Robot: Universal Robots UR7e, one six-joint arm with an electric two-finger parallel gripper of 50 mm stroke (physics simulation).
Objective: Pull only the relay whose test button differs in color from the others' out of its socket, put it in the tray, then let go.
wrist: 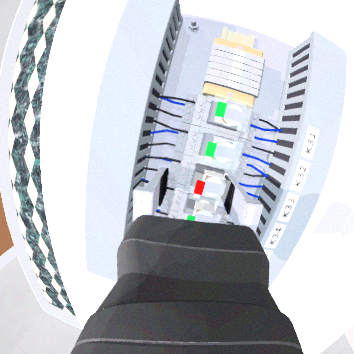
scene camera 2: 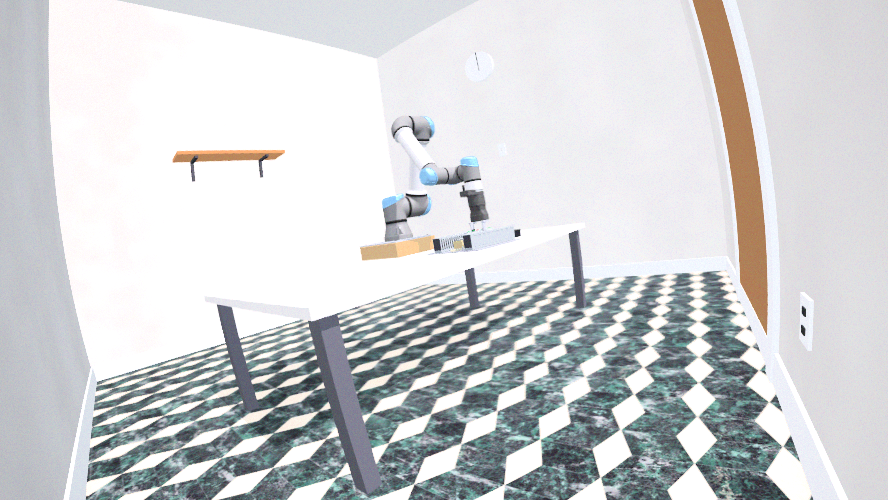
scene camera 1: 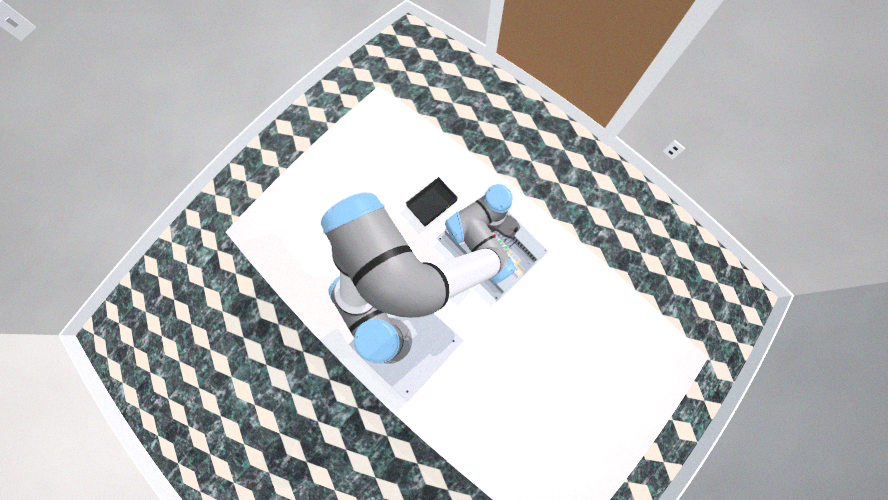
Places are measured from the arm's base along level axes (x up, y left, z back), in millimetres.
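Pixels of known places: gripper, fingertip midpoint: (wrist: 194, 182); arm's base at its link origin: (scene camera 2: 398, 239).
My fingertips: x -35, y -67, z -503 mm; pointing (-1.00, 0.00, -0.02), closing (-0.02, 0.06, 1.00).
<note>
For each thing: its top centre in the pictures, then the offset to it from my fingertips. "spot": a spot on its surface instead.
- relay with the red test button, top centre: (wrist: 209, 190) dy -4, dx +30, dz +11 mm
- black tray at a spot on its surface: (scene camera 1: 430, 201) spot: dy +269, dx -36, dz +15 mm
- terminal block at its top centre: (wrist: 235, 70) dy -99, dx +7, dz +30 mm
- panel at a spot on its surface: (scene camera 2: 494, 238) spot: dy -40, dx -13, dz -86 mm
The relay with the red test button (wrist: 214, 187) stands in its socket in the row, in the wrist view. Relays with green buttons (wrist: 229, 114) (wrist: 223, 151) stand beyond it, and another is partly hidden by the gripper body. My gripper (wrist: 194, 182) (scene camera 2: 478, 225) is open and empty, pointing down low over the row. Its fingers show to the left and right of the red-button relay; whether they touch it or how deep they reach is unclear. The black tray (scene camera 1: 430, 201) lies on the table beside the panel and shows no relay in it. In scene camera 1 the arm hides the fingertips.
Slotted wire ducts (wrist: 125, 115) (wrist: 320, 90) flank the row, with black and blue wires running to the sockets. A terminal block (wrist: 234, 69) stands at the row's far end. The panel (scene camera 2: 494, 238) lies on the table near the robot's base plate (scene camera 1: 428, 354).
</note>
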